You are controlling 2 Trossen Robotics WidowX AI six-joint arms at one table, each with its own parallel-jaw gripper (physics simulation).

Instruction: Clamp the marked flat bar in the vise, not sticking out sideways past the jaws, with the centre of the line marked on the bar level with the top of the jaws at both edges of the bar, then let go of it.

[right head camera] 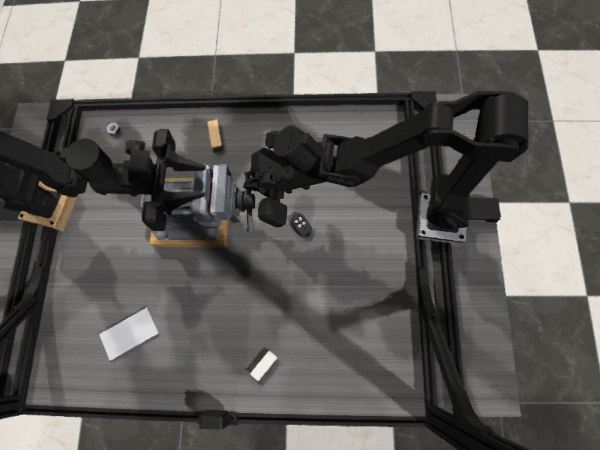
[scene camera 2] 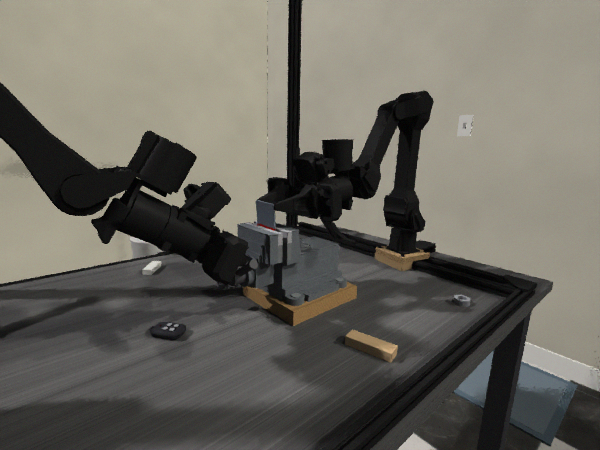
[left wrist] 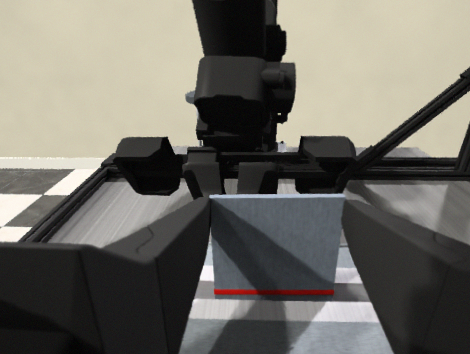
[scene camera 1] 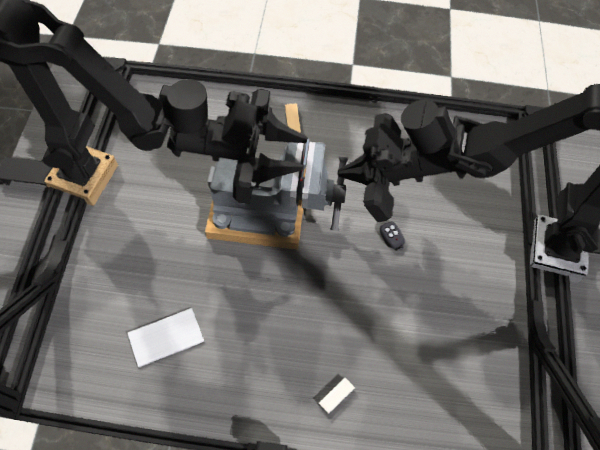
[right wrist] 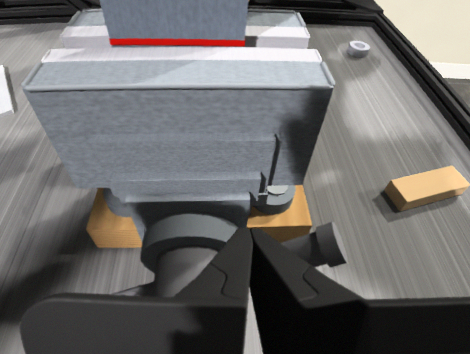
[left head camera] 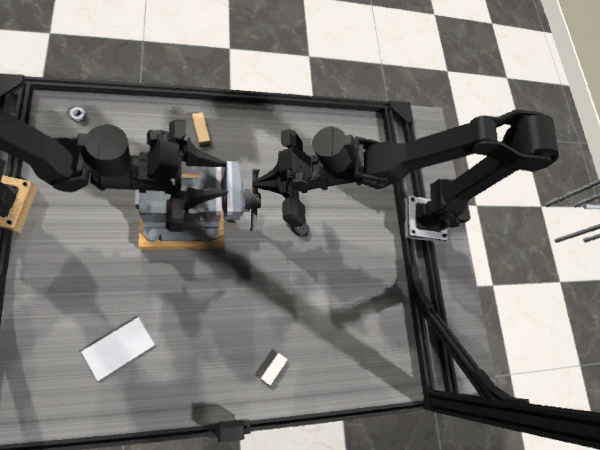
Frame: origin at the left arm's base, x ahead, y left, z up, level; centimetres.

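Where they show: left gripper, fingertip midpoint: (right head camera: pixel 205 181) (scene camera 2: pixel 265 205) (left wrist: pixel 276 209) (scene camera 1: pixel 305 153) (left head camera: pixel 227 178); right gripper, fingertip midpoint: (right head camera: pixel 244 186) (scene camera 2: pixel 245 262) (scene camera 1: pixel 338 173) (right wrist: pixel 248 239) (left head camera: pixel 253 184); left arm's base, origin of the base link: (right head camera: pixel 44 203) (scene camera 2: pixel 402 249) (scene camera 1: pixel 78 168); right arm's base, origin of the base link: (right head camera: pixel 443 216) (scene camera 1: pixel 562 243) (left head camera: pixel 428 217).
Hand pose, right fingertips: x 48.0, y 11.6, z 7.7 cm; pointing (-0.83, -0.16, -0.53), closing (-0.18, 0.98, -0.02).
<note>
Each offset is from my right fingertips to the top centre of the thing. "*": to the spot under its first point.
The grey flat bar {dx -5.3, dy -3.8, dz +9.2 cm} (scene camera 2: pixel 265 213) (left wrist: pixel 275 240) (right wrist: pixel 175 20) stands upright between the jaws of the vise (left head camera: pixel 233 190) (scene camera 1: pixel 314 175) (scene camera 2: pixel 320 265) (right wrist: pixel 180 115), within their width. Its red line {* dx -5.5, dy -3.9, dz +4.7 cm} (left wrist: pixel 274 292) (right wrist: pixel 177 42) runs along the jaw tops; a thin strip of bar shows below it in the left wrist view. Whether both jaws touch the bar is unclear. My left gripper (left head camera: pixel 225 178) (scene camera 1: pixel 303 153) (left wrist: pixel 276 209) is shut on the bar's side edges above the jaws. My right gripper (scene camera 1: pixel 341 172) (right wrist: pixel 248 239) is shut and empty beside the vise handle {* dx +1.9, dy -5.5, dz -4.5 cm} (scene camera 1: pixel 336 215) (right wrist: pixel 320 245); contact is unclear.
A wooden block {dx -14.1, dy +15.6, dz -9.7 cm} (right head camera: pixel 214 135) (scene camera 2: pixel 371 345) and a metal nut {dx -40.8, dy +11.8, dz -10.0 cm} (right head camera: pixel 112 128) (scene camera 2: pixel 461 300) lie behind the vise in the head views. A dark remote {dx +12.6, dy -2.7, dz -9.7 cm} (right head camera: pixel 301 225) (scene camera 1: pixel 392 235) lies near the right gripper. A white plate {dx -18.6, dy -34.9, dz -10.7 cm} (scene camera 1: pixel 166 337) and a white block {dx +12.0, dy -34.0, dz -10.0 cm} (scene camera 1: pixel 336 395) lie toward the front.
</note>
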